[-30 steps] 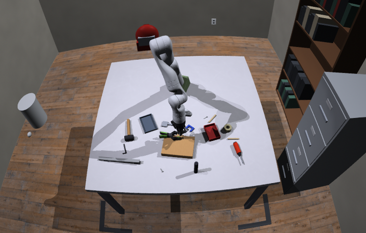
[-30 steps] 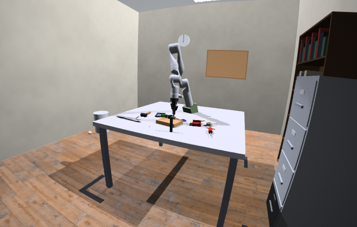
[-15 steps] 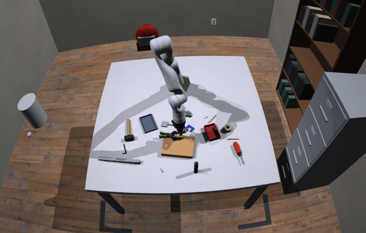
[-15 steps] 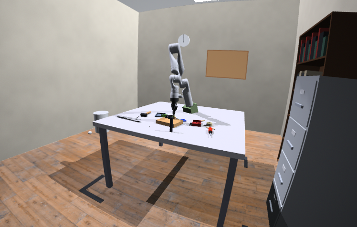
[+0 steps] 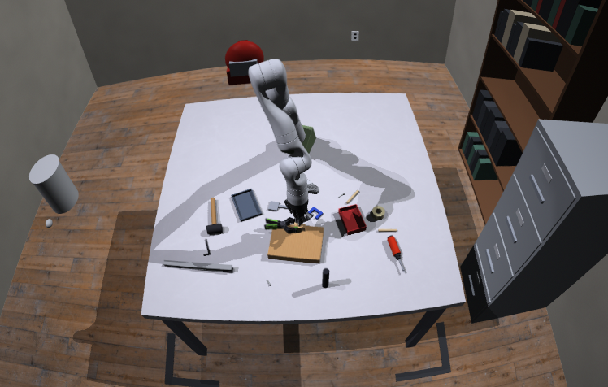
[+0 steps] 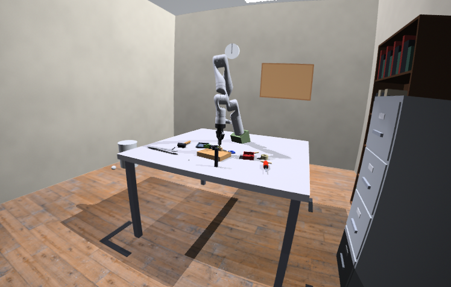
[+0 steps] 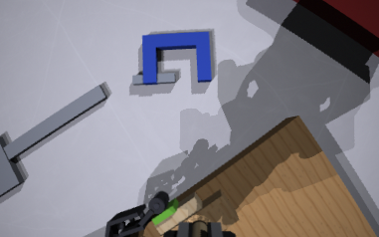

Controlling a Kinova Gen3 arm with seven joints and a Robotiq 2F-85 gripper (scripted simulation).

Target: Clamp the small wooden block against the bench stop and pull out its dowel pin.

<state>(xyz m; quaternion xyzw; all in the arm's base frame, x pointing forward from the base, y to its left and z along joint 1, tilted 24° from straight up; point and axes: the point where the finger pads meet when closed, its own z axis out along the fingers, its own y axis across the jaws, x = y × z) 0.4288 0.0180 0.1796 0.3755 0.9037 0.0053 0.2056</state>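
Right now my hand is 20 mm above the round dowel pin. Round my hand: grey t-shaped tool: 130 mm behind, 70 mm to the right, 90 mm below; wooden bench board: 50 mm ahead, 20 mm to the right, 70 mm below; wooden block: 50 mm below.
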